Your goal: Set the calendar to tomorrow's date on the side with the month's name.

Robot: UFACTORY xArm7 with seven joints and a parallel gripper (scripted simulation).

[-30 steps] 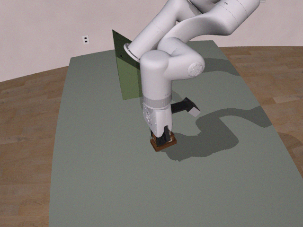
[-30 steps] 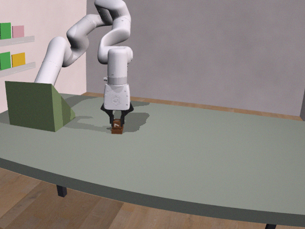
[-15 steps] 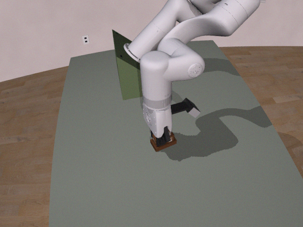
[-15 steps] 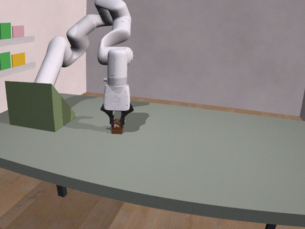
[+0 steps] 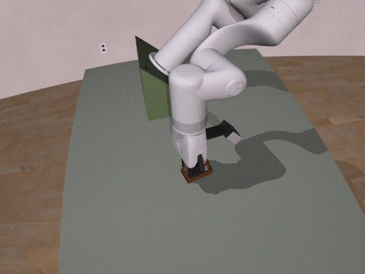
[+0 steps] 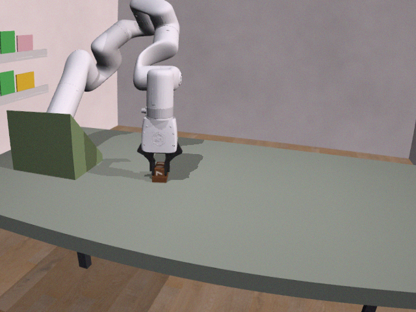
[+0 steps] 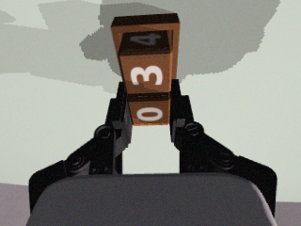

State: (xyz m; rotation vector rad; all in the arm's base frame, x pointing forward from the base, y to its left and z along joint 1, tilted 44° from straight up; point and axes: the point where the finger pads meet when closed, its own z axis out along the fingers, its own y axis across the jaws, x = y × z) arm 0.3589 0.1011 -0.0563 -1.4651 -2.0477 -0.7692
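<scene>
Right now the brown cube is 10 mm below my hand. From my hand the other things lie so: tray: 10 mm behind, 20 mm to the left, 30 mm below.
</scene>
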